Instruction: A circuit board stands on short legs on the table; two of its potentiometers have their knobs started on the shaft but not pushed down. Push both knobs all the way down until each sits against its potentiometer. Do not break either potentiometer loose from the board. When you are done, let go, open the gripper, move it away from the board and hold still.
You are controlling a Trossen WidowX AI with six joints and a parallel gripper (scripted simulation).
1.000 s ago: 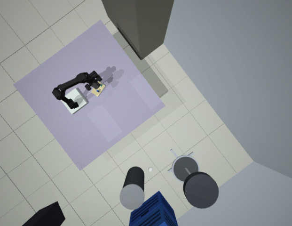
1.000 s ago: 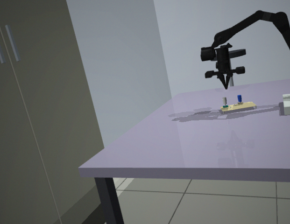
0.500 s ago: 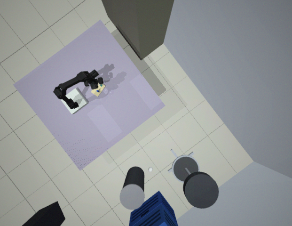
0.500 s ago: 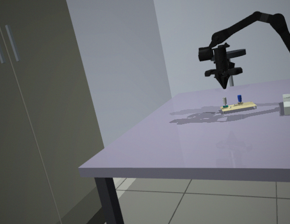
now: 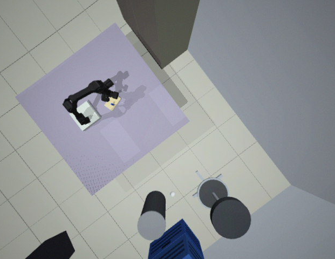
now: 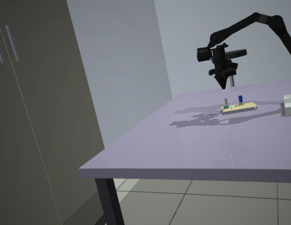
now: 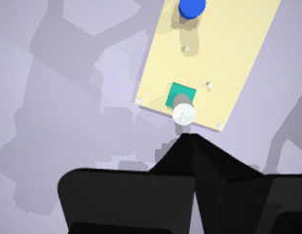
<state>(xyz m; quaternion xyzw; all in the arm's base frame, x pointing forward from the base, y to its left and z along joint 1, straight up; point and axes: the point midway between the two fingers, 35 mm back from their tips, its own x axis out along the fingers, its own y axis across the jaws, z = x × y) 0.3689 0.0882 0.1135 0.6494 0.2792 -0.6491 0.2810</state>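
Right now the grey knob is 6 cm below my gripper tip. From my gripper tip the other things lie so: blue knob: 7 cm below, 6 cm behind, 5 cm to the right.
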